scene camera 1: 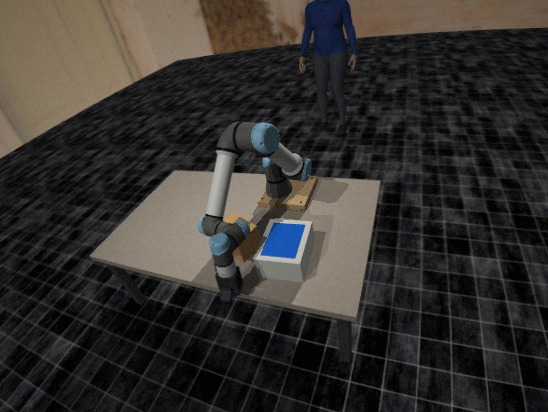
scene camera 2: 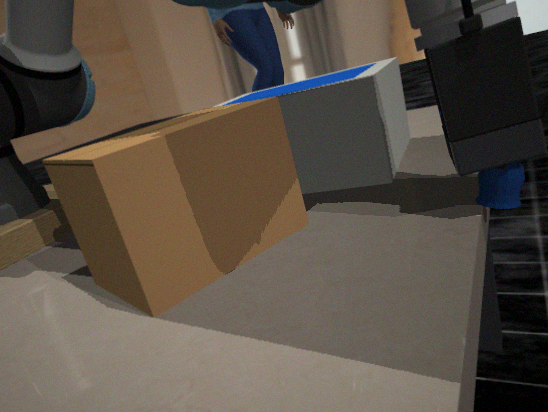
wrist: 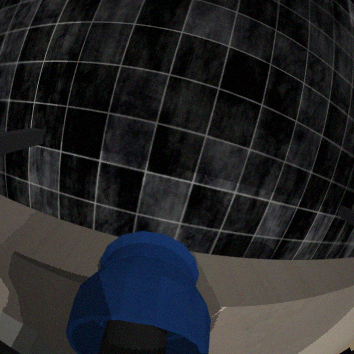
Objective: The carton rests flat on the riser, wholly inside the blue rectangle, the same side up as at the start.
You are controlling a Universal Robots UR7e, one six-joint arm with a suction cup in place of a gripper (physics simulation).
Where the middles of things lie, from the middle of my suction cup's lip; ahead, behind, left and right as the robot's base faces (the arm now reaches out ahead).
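From my suction cup, the riser (scene camera 2: 346, 129) is 210 mm to the left, 200 mm behind and 50 mm above. The brown carton (scene camera 2: 159, 213), for its part, is 60 mm higher than my suction cup, 280 mm behind it and 40 mm to the right of it.
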